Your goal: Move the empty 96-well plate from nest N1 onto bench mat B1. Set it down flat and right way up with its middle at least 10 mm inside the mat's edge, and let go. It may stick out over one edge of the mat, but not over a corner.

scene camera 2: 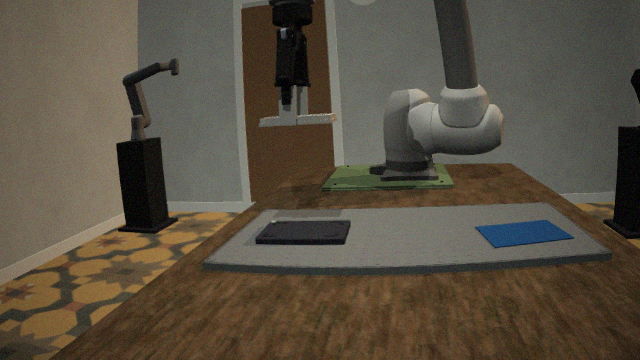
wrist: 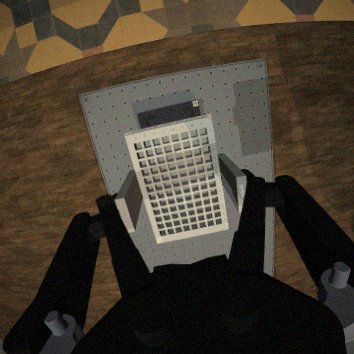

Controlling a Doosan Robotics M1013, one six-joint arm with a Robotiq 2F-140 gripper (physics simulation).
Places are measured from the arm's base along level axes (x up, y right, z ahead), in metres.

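Pixels of known places: gripper, fingertip midpoint: (scene camera 2: 294, 123) (wrist: 178, 174); arm's base, origin of the base link: (scene camera 2: 409, 175).
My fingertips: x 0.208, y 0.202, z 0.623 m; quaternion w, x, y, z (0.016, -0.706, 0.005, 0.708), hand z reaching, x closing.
Observation:
Ahead of a thing's pixels: the offset from my fingertips to its top centre. Level surfaces: height alone.
The white 96-well plate {dx +0.015, dy -0.009, dz +0.000 m} (scene camera 2: 316, 119) (wrist: 175, 181) is held high above the bench, roughly level, with its well openings facing up. My gripper (scene camera 2: 294, 113) (wrist: 178, 174) is shut on the plate, one light finger pad at each long side. The dark nest N1 {dx -0.195, dy -0.006, dz -0.001 m} (scene camera 2: 303, 233) (wrist: 167, 114) stands bare on the left part of the grey board in the scene view; in the wrist view the plate hides part of it. The bench mat B1 {dx -0.208 m} (scene camera 2: 523, 233) is a flat blue rectangle on the right part of the board. The mat does not show in the wrist view.
The grey perforated board {dx -0.210 m} (scene camera 2: 410, 237) (wrist: 100, 120) lies on the brown wooden table {dx -0.223 m} (scene camera 2: 350, 310) (wrist: 45, 150). The arm's base stands on a green plate (scene camera 2: 350, 177) behind the board. Two other arms on black pedestals (scene camera 2: 142, 185) (scene camera 2: 629, 175) stand away from the table.

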